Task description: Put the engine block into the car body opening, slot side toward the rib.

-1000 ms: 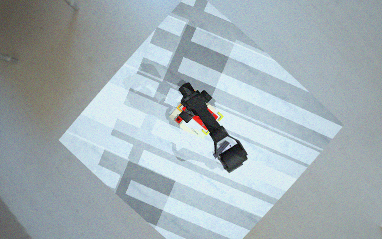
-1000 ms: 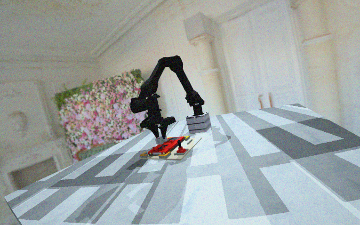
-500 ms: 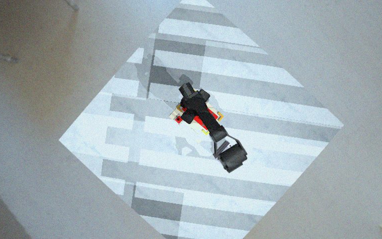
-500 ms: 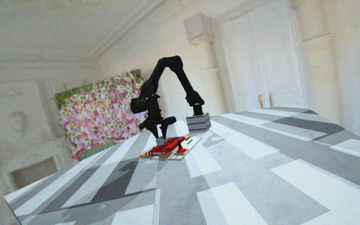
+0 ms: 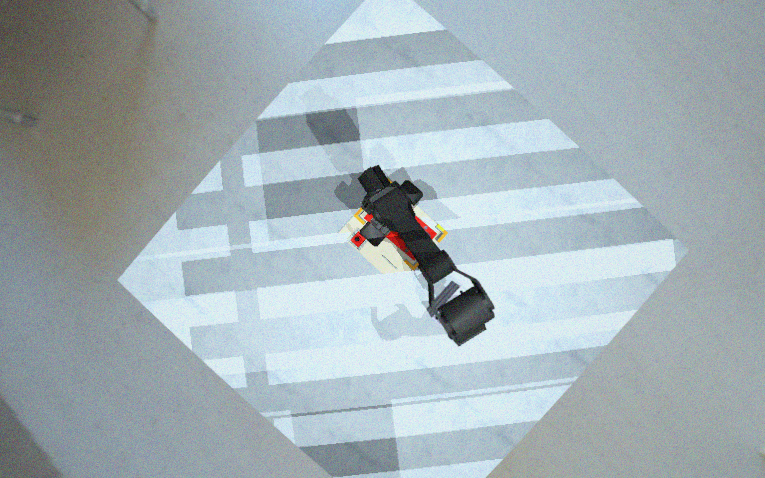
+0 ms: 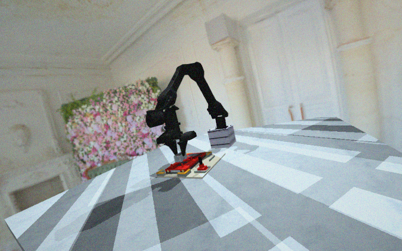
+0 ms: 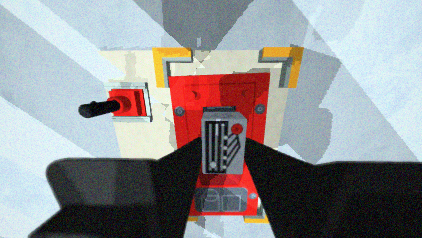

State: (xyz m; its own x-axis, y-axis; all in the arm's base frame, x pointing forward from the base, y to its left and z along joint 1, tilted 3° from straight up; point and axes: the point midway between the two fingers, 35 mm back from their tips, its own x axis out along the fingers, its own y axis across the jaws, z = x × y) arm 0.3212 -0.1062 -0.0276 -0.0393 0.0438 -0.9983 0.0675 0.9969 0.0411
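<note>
Now: the engine block 1 cm below my gripper tip.
</note>
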